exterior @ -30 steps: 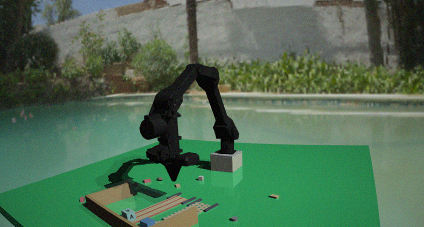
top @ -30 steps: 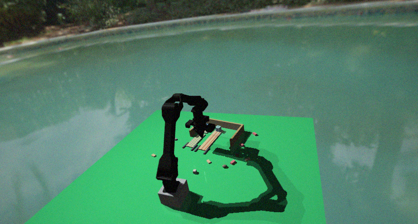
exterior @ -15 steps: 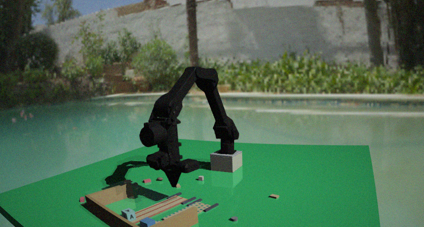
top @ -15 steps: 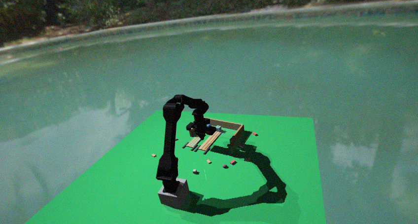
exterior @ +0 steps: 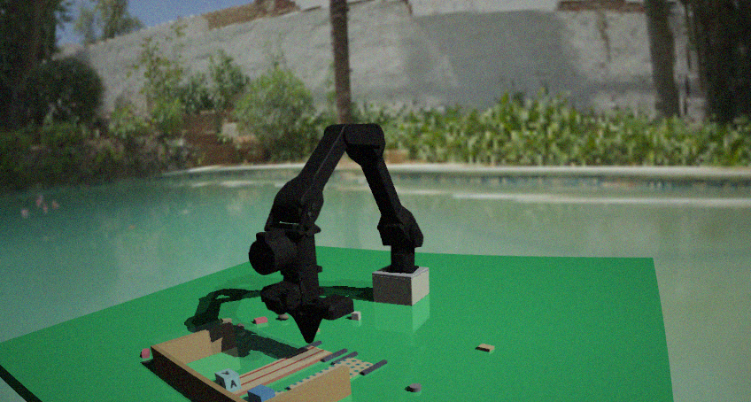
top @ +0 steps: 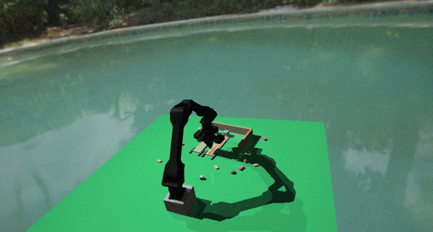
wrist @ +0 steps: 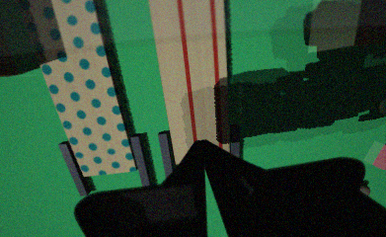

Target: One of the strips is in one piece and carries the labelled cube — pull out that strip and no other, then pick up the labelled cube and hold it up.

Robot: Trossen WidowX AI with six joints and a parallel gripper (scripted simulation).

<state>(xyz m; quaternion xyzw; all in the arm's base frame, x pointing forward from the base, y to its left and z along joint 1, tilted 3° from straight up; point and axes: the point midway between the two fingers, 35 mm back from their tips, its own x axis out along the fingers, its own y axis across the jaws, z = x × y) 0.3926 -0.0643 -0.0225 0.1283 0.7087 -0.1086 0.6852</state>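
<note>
The dotted strip is 7 cm ahead of my gripper tip, 7 cm to the left of it and 3 cm below it.
</note>
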